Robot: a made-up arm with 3 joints.
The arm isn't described. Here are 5 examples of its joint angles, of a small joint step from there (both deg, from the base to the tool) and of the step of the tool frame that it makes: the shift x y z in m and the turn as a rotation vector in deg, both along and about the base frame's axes.
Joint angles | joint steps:
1: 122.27 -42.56 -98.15 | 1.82 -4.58 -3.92
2: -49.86 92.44 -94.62 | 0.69 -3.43 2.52
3: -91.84 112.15 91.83 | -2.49 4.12 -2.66
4: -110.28 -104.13 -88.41 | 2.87 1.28 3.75
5: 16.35 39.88 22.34 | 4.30 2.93 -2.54
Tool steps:
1: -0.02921 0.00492 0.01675 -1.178 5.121 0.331
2: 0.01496 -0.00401 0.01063 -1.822 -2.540 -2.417
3: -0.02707 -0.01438 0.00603 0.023 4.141 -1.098
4: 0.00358 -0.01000 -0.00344 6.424 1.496 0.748
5: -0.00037 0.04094 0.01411 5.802 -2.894 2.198
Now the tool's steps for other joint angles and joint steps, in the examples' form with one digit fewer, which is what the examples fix.
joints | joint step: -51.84 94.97 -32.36 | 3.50 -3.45 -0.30
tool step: 0.0175 0.0150 0.0087 3.80 -2.65 -2.20
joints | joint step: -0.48 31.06 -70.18 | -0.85 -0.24 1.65
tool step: 0.0004 -0.0054 0.0019 -1.57 1.48 -0.31
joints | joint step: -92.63 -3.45 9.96 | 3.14 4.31 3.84
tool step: 0.0213 -0.0178 -0.0380 3.56 4.13 -3.89
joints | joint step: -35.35 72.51 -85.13 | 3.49 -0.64 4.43
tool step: 0.0025 0.0193 -0.0003 -0.59 1.01 -1.59
